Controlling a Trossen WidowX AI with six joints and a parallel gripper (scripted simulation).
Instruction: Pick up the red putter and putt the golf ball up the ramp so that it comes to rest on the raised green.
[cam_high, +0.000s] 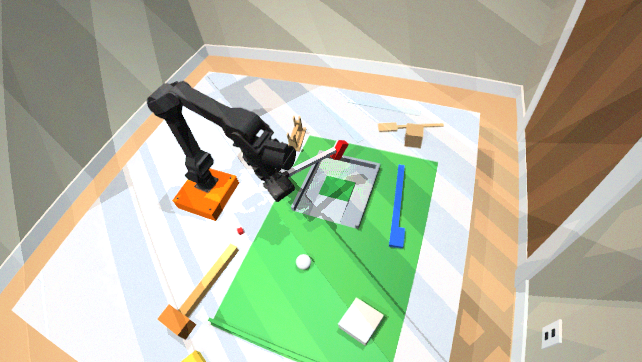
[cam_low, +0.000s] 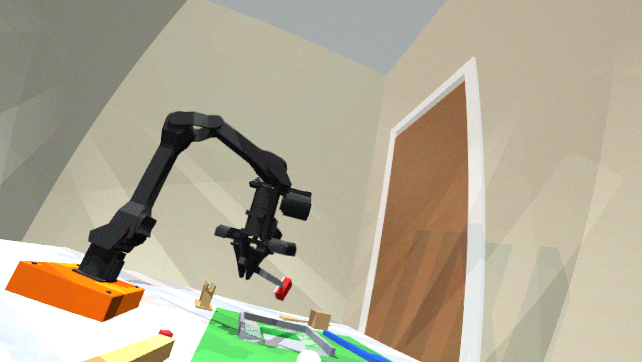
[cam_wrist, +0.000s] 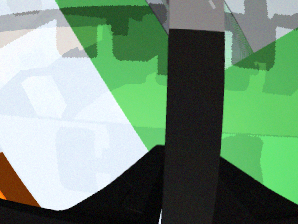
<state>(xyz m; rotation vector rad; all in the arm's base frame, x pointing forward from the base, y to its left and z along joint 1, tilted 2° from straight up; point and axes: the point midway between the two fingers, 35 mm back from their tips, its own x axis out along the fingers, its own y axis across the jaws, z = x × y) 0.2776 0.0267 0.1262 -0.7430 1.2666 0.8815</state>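
The red cube is 9 cm behind my gripper tip, 13 cm to the right of it and 12 cm below it. Round my gripper tip: putter (5 cm ahead, 10 cm to the left, 1 cm above); green mat (20 cm ahead, 2 cm to the right, 12 cm below); white golf ball (15 cm ahead, 14 cm to the right, 10 cm below).
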